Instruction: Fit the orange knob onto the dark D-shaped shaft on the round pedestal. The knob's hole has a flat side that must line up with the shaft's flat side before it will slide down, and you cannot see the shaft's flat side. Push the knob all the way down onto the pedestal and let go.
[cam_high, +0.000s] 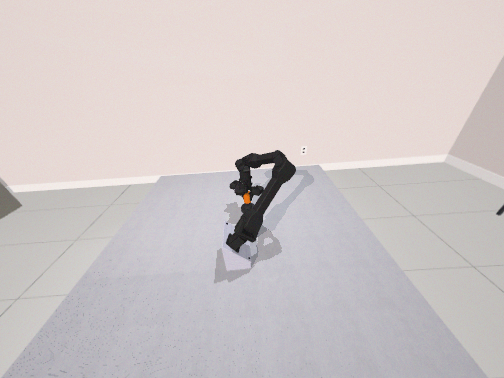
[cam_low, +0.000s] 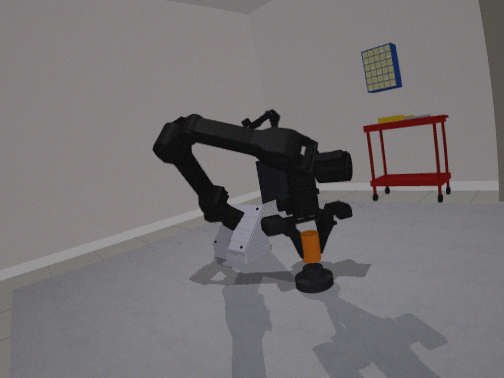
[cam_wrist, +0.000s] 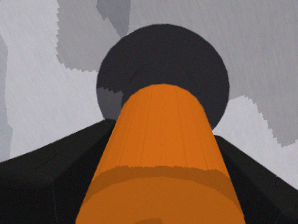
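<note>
Now: gripper tip 20 mm below the orange knob. From my gripper tip the other things lie so: dark round pedestal 40 mm below.
</note>
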